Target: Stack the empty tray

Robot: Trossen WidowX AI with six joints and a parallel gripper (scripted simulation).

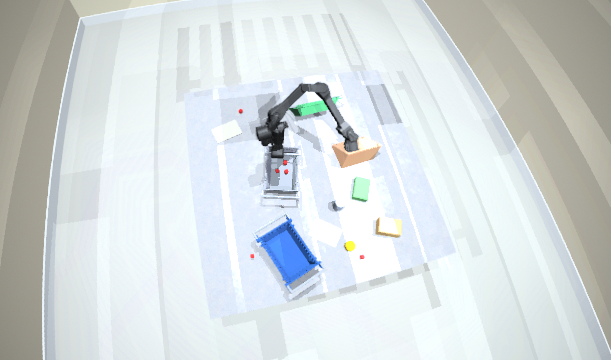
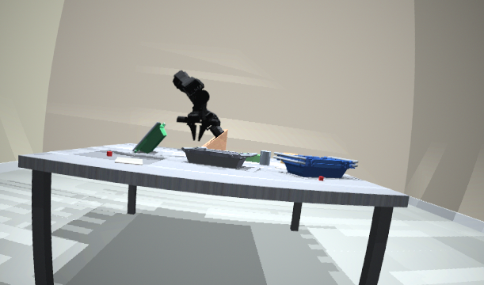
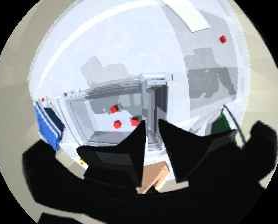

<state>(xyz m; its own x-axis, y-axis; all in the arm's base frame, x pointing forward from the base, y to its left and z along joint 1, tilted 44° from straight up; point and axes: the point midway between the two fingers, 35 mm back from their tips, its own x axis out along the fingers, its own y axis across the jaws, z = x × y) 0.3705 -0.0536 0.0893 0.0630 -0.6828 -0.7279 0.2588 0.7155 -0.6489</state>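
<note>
Right now my gripper tip is 270 mm past the green tray, 270 mm to the left of it and 20 mm above it. The rest, counted from my gripper tip: grey cylinder (240 mm behind, 340 mm to the left, 60 mm below); then yellow disc (240 mm behind, 560 mm to the left, 80 mm below); then green block (390 mm behind, 290 mm to the left, 70 mm below).
</note>
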